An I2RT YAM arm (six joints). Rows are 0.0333 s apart.
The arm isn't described. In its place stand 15 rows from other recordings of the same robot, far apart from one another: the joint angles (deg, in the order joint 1, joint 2, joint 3, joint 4, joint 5, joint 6), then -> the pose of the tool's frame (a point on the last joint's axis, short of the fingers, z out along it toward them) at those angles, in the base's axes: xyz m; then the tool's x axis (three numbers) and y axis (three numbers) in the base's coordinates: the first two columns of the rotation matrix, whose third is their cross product.
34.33 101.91 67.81 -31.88 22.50 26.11 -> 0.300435 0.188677 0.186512 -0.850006 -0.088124 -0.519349 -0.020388 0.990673 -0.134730
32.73 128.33 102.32 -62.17 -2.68 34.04 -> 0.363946 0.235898 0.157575 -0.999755 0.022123 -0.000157 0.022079 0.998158 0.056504
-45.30 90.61 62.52 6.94 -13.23 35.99 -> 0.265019 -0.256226 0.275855 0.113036 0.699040 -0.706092 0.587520 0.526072 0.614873
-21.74 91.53 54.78 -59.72 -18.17 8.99 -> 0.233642 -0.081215 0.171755 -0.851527 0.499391 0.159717 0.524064 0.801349 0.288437
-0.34 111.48 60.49 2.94 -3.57 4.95 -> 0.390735 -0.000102 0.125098 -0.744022 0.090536 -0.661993 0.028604 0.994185 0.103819
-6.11 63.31 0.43 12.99 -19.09 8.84 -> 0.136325 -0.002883 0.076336 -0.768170 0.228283 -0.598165 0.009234 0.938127 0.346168
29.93 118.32 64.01 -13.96 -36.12 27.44 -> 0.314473 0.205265 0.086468 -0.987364 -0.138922 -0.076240 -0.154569 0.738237 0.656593
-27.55 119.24 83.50 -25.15 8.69 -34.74 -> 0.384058 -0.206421 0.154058 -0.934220 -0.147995 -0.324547 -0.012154 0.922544 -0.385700
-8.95 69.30 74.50 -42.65 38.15 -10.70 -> 0.239789 -0.060026 0.380397 -0.702879 -0.037111 -0.710341 0.484697 0.705912 -0.516485
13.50 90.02 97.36 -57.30 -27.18 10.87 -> 0.310665 0.091308 0.387411 -0.824133 -0.025333 -0.565830 -0.344169 0.815811 0.464758
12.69 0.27 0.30 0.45 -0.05 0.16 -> 0.107858 0.024319 0.175792 0.007557 0.004564 -0.999961 -0.220549 0.975372 0.002785
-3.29 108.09 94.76 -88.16 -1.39 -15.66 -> 0.331880 -0.018213 0.258955 -0.958817 -0.215177 0.185386 -0.204195 0.975924 0.076658
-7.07 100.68 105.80 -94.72 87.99 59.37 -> 0.301397 -0.073231 0.379306 -0.495933 0.091920 -0.863482 0.859639 -0.088610 -0.503159
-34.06 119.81 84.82 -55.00 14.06 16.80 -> 0.315256 -0.223563 0.142699 -0.636057 0.768426 -0.070384 0.759577 0.607435 -0.232519
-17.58 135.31 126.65 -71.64 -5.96 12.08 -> 0.456180 -0.140656 0.213747 -0.859482 0.490657 -0.143339 0.474095 0.870009 0.135344
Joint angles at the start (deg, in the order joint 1, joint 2, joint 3, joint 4, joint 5, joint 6):
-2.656 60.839 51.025 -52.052 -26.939 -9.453
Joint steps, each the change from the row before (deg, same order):
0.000 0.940 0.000 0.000 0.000 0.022
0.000 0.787 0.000 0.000 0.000 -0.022
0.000 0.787 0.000 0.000 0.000 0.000
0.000 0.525 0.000 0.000 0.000 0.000
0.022 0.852 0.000 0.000 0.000 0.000
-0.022 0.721 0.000 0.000 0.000 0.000
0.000 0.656 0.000 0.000 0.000 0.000
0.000 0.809 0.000 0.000 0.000 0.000
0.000 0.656 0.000 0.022 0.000 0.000
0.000 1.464 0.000 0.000 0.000 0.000
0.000 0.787 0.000 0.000 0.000 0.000
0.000 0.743 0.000 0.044 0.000 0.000
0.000 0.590 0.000 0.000 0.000 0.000
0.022 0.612 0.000 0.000 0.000 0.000
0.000 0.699 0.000 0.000 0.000 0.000
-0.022 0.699 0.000 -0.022 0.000 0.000
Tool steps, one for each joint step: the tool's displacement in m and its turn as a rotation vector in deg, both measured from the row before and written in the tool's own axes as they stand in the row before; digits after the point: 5 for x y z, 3 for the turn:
-0.00058 -0.00180 0.00330 -0.137 0.827 0.448
-0.00049 -0.00151 0.00276 -0.115 0.692 0.335
-0.00049 -0.00151 0.00276 -0.115 0.692 0.357
-0.00033 -0.00100 0.00184 -0.077 0.462 0.238
-0.00054 -0.00156 0.00303 -0.135 0.757 0.368
-0.00045 -0.00145 0.00250 -0.095 0.627 0.345
-0.00041 -0.00126 0.00230 -0.096 0.577 0.297
-0.00050 -0.00155 0.00284 -0.118 0.711 0.367
-0.00045 -0.00126 0.00230 -0.093 0.558 0.287
-0.00088 -0.00280 0.00515 -0.214 1.287 0.663
-0.00049 -0.00151 0.00276 -0.115 0.692 0.357
-0.00054 -0.00144 0.00261 -0.102 0.615 0.317
-0.00037 -0.00113 0.00207 -0.086 0.519 0.267
-0.00039 -0.00110 0.00219 -0.098 0.546 0.259
-0.00044 -0.00134 0.00246 -0.102 0.615 0.317
-0.00039 -0.00141 0.00242 -0.098 0.626 0.345

